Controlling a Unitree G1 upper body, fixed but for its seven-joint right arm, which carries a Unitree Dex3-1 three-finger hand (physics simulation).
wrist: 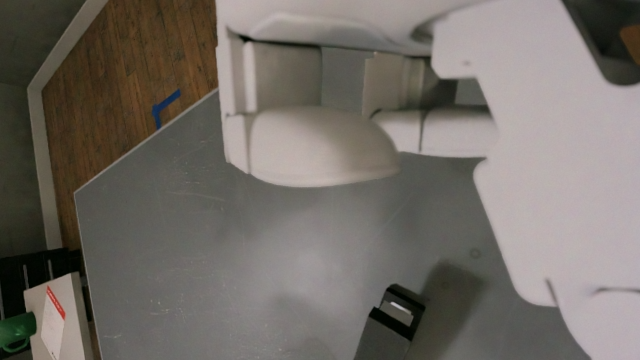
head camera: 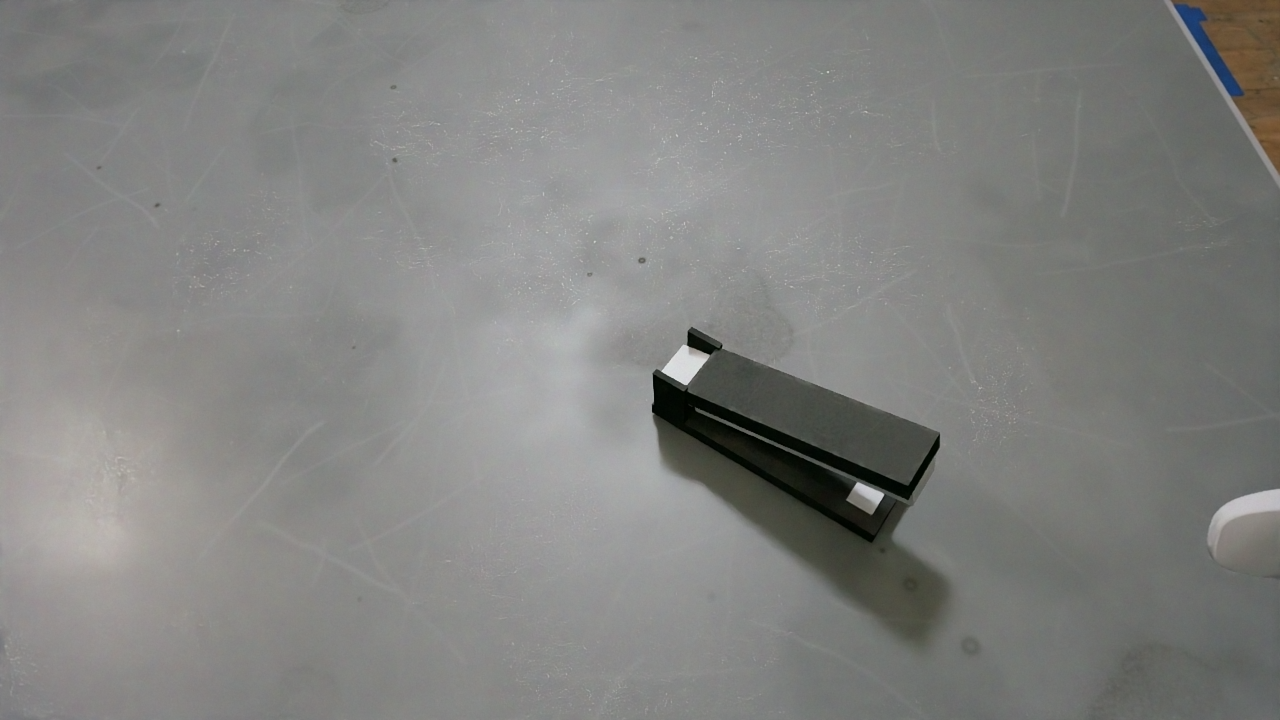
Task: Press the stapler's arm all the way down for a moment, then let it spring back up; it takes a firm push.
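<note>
The black stapler [head camera: 810, 416] [wrist: 382, 342] lies on the grey table right of centre in the head camera view, with its free end toward the lower right. Its arm is raised, with a gap to the base that widens toward a small white block near the free end. In the wrist view one end of it shows at the bottom. My gripper [wrist: 385, 132] has its fingers curled in and is shut, with nothing seen in it. In the head camera view a white part of the hand [head camera: 1246, 534] shows at the right edge, apart from the stapler.
The grey table [head camera: 358, 313] [wrist: 175, 240] has its edge at the upper right in the head camera view. Wooden floor with blue tape [head camera: 1208, 49] [wrist: 165, 106] lies beyond. A pale box [wrist: 75, 310] and a green mug [wrist: 17, 331] show at the wrist view's lower left.
</note>
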